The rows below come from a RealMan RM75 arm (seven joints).
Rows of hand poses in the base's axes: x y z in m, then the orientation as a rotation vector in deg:
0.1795 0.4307 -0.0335 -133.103 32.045 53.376
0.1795 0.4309 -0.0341 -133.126 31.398 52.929
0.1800 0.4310 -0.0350 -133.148 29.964 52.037
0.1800 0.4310 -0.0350 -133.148 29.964 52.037
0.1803 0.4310 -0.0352 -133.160 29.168 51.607
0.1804 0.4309 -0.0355 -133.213 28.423 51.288
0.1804 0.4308 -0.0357 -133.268 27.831 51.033
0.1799 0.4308 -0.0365 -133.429 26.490 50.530
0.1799 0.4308 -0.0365 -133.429 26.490 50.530
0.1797 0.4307 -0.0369 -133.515 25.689 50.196
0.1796 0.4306 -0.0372 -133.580 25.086 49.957
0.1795 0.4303 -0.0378 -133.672 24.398 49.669
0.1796 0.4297 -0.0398 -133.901 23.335 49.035
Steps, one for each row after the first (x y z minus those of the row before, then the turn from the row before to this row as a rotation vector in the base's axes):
0.0000 0.0002 -0.0006 0.294 -0.483 0.249
0.0005 0.0001 -0.0009 0.658 -0.997 0.577
0.0000 0.0000 0.0000 0.000 0.000 0.000
0.0003 0.0000 -0.0002 0.353 -0.508 0.345
0.0001 -0.0001 -0.0003 0.282 -0.421 0.368
0.0000 -0.0001 -0.0002 0.211 -0.337 0.298
-0.0005 0.0000 -0.0008 0.432 -0.714 0.718
0.0000 0.0000 0.0000 0.000 0.000 0.000
-0.0002 -0.0001 -0.0004 0.266 -0.449 0.417
-0.0001 -0.0001 -0.0003 0.196 -0.329 0.319
-0.0001 -0.0003 -0.0006 0.208 -0.389 0.367
0.0001 -0.0006 -0.0020 0.261 -0.745 0.542

